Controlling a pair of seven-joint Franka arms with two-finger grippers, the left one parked.
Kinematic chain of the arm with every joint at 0, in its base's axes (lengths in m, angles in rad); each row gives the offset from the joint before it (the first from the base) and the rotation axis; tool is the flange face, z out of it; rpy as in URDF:
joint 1: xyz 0 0 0.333 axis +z
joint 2: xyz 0 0 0 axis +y
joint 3: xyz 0 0 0.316 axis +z
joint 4: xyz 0.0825 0 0 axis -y
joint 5: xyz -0.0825 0 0.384 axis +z
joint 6: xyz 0 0 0 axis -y
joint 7: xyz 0.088 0 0 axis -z
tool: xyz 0 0 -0.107 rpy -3.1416 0 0
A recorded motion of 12 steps. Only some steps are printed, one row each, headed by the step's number.
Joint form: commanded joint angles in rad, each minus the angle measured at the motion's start. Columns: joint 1, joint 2, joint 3, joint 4, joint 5, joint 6, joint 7.
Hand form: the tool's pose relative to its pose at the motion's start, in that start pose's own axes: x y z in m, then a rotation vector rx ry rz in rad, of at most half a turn. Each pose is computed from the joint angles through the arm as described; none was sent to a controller.
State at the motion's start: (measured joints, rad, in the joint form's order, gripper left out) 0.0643 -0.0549 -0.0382 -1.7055 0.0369 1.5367 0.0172
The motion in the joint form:
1: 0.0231 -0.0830 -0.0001 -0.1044 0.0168 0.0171 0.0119
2: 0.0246 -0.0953 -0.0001 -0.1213 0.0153 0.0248 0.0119
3: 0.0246 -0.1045 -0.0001 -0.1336 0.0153 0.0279 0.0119
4: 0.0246 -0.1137 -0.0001 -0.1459 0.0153 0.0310 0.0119
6: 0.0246 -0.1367 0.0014 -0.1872 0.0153 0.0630 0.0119
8: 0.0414 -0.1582 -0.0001 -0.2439 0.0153 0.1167 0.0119
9: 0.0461 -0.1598 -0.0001 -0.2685 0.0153 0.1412 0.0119
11: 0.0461 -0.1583 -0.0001 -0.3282 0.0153 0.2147 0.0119
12: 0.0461 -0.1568 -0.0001 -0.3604 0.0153 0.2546 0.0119
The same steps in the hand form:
1: -0.0260 -0.0120 0.0078 0.0171 -0.0059 -0.0110
2: -0.0293 -0.0123 0.0093 0.0160 -0.0028 -0.0124
3: -0.0320 -0.0121 0.0105 0.0164 -0.0028 -0.0123
4: -0.0348 -0.0118 0.0118 0.0167 -0.0029 -0.0122
6: -0.0394 -0.0119 0.0179 0.0176 0.0107 -0.0128
8: -0.0424 -0.0184 0.0306 0.0177 0.0285 -0.0264
9: -0.0415 -0.0203 0.0395 0.0172 0.0298 -0.0298
11: -0.0372 -0.0193 0.0622 0.0173 0.0421 -0.0266
12: -0.0353 -0.0188 0.0748 0.0172 0.0484 -0.0248

